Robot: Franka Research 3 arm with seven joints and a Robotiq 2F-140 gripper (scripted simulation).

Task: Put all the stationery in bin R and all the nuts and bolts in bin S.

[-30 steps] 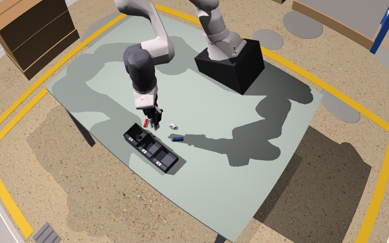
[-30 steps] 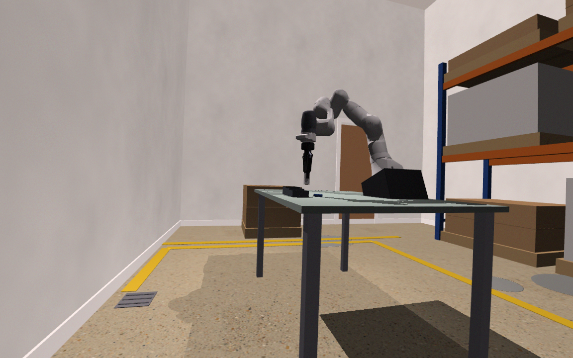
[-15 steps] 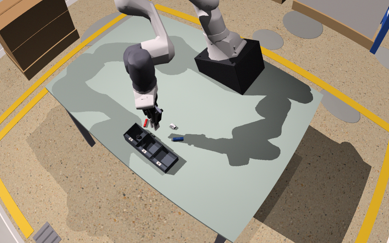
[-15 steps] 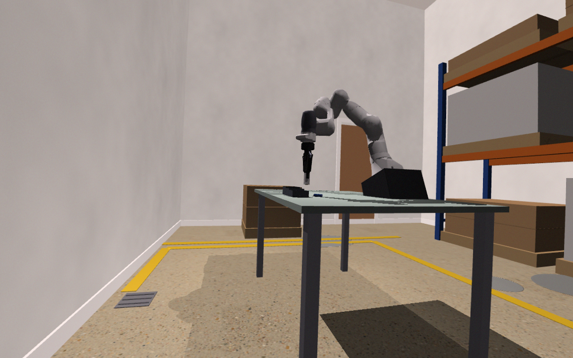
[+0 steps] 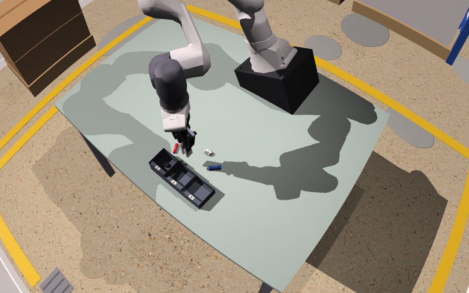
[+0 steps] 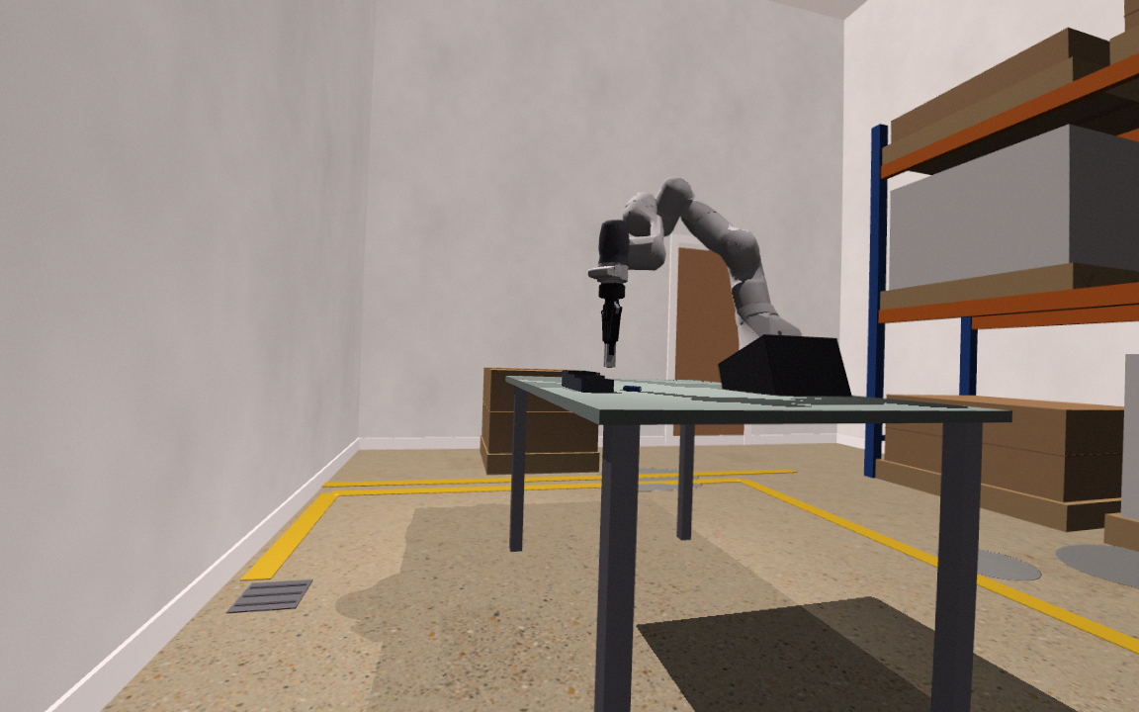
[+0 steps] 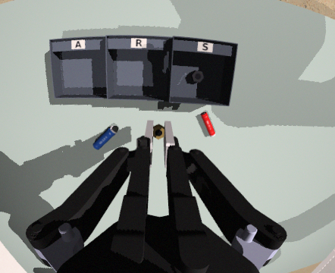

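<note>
My hand is 30 mm above the brass nut. The rest, counted from my hand: red cylinder 90 mm below, 80 mm to the right, 10 mm behind; small white block 90 mm below, 70 mm behind, 30 mm to the left; blue cylinder 90 mm to the left, 90 mm below, 40 mm behind.
</note>
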